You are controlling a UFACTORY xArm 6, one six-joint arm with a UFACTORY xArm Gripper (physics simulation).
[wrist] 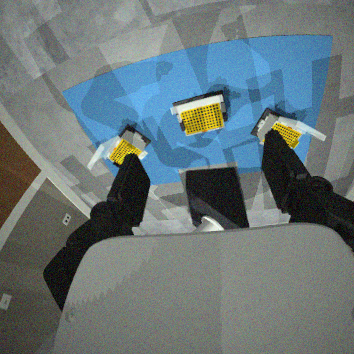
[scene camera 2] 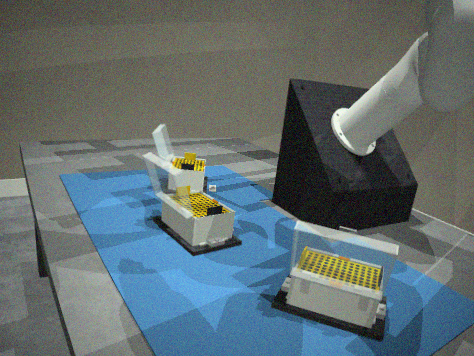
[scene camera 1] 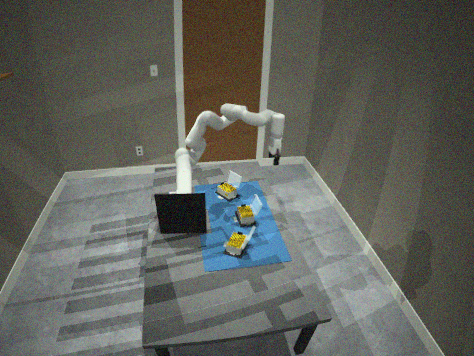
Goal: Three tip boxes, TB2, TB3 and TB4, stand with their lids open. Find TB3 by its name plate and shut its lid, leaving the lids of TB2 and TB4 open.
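Places are measured from the arm's base along level axes (x ahead, y left, z up), in metres.
Where they show: gripper, fingertip midpoint: (wrist: 200, 158) (scene camera 1: 273, 161); arm's base, link origin: (wrist: 214, 226) (scene camera 2: 352, 132) (scene camera 1: 184, 197).
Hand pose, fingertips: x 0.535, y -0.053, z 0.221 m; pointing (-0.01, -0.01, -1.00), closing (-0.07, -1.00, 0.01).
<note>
Each offset is from my fingertips to the top centre of the thing. Level surfaces: height alone.
Three white tip boxes with yellow racks stand on the blue mat, all with clear lids raised: the door-side box {dx -0.201, dy +0.304, dz -0.346 m} (scene camera 1: 227, 190) (scene camera 2: 334, 295) (wrist: 125, 151), the middle box {dx -0.150, dy +0.011, dz -0.346 m} (scene camera 1: 245, 215) (scene camera 2: 200, 220) (wrist: 202, 119) and the box farthest from the door {dx -0.276, dy -0.233, dz -0.346 m} (scene camera 1: 236, 244) (scene camera 2: 187, 179) (wrist: 286, 134). Their name plates are too small or blurred to read, so I cannot tell which is TB3. My gripper (scene camera 1: 274, 159) (wrist: 200, 158) is open and empty, high above the boxes toward the door end. It does not show in scene camera 2. In the wrist view its fingertips partly cover the outer two boxes.
The blue mat {dz -0.420 m} (scene camera 1: 272, 250) (scene camera 2: 120, 270) (wrist: 150, 80) lies on the grey table {dz -0.423 m} (scene camera 1: 225, 305) (scene camera 2: 55, 210). The black pedestal (scene camera 1: 181, 213) (scene camera 2: 345, 185) (wrist: 215, 187) bearing the arm stands beside the mat, opposite the raised lids. A brown door (scene camera 1: 222, 65) is in the wall behind.
</note>
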